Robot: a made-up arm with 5 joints.
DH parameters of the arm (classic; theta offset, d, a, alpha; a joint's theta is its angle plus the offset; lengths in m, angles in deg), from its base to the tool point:
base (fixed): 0 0 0.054 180
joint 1: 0 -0.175 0.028 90
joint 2: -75.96 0 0.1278 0
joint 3: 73.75 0 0.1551 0
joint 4: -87.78 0.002 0 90
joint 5: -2.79 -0.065 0 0
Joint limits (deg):
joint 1: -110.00..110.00
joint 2: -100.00..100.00
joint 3: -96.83..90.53
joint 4: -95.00..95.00
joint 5: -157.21..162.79
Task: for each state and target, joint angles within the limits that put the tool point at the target. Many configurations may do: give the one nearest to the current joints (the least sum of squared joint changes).
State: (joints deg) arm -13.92 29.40 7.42 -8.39 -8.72
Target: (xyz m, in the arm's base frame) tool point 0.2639 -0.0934 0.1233
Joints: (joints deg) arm 24.49 12.59 37.48 1.49 -8.72
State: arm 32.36 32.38 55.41 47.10 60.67
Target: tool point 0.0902 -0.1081 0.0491
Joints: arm 72.49 36.75 46.58 41.33 60.67
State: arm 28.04 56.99 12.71 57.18 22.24
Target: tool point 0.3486 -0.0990 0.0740
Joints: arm 18.94 59.10 -26.31 32.71 22.24
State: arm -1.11 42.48 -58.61 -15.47 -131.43
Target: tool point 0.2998 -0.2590 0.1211
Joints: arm 46.82 63.71 -37.52 -10.15 -131.43
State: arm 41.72 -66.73 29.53 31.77 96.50
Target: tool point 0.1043 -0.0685 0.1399
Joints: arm 55.06 -54.11 82.28 62.01 96.50
